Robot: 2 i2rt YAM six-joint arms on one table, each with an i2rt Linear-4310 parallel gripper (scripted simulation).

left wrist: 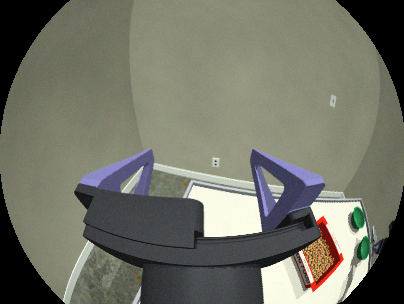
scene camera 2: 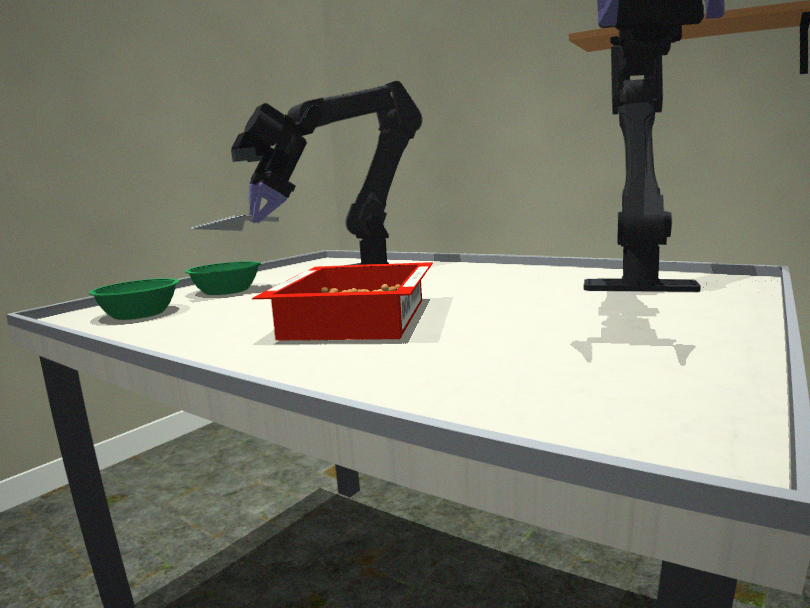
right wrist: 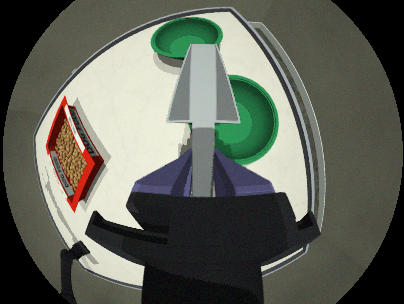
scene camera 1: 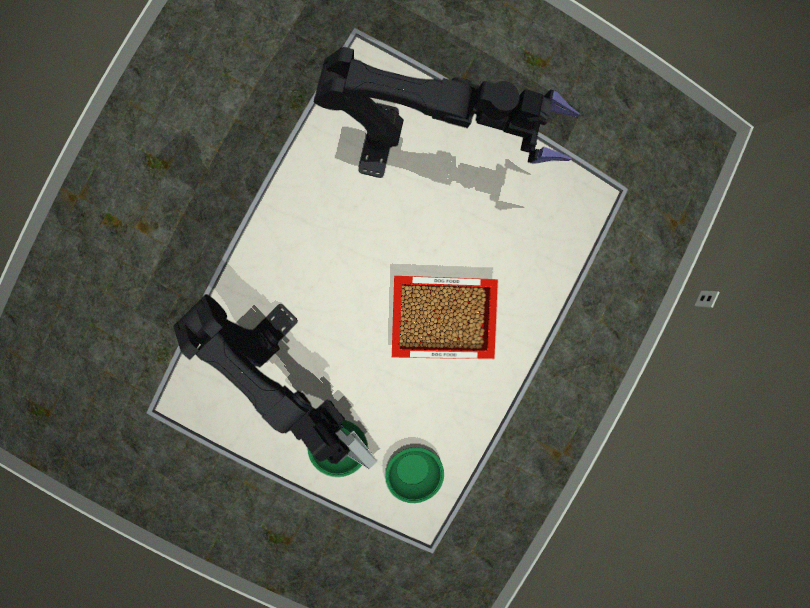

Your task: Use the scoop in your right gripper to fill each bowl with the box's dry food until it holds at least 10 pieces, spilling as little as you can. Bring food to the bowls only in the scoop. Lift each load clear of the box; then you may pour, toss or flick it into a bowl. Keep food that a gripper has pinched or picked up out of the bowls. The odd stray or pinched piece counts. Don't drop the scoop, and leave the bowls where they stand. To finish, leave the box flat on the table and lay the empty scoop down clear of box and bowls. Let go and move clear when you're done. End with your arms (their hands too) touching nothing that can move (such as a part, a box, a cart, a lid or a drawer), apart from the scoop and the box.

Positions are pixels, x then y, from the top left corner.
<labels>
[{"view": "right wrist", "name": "my right gripper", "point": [203, 154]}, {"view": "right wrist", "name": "grey scoop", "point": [203, 96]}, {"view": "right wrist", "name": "green bowl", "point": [245, 143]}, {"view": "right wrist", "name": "green bowl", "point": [172, 39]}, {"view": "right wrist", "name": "box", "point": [86, 147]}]
</labels>
